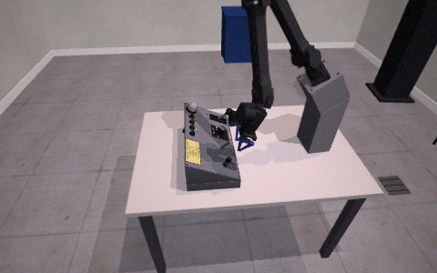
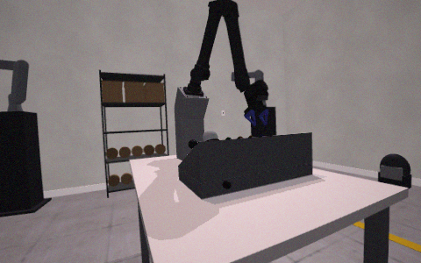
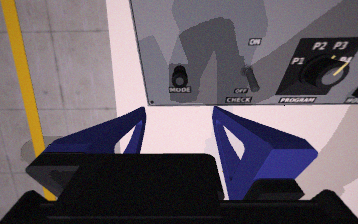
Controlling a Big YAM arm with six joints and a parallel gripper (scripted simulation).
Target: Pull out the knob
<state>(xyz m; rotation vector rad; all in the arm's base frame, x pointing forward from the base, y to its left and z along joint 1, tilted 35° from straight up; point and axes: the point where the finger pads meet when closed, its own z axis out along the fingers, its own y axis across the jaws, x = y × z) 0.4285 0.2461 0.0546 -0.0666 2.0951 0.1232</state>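
My gripper is now 10 cm above the mode knob, 4 cm short of it and 1 cm to the right of it. The rest, counted from my hand: check toggle 11 cm to the right, 11 cm below, 6 cm ahead; black lever 36 cm to the right, 10 cm below, 6 cm ahead; program dial 24 cm to the right, 11 cm below, 9 cm ahead.
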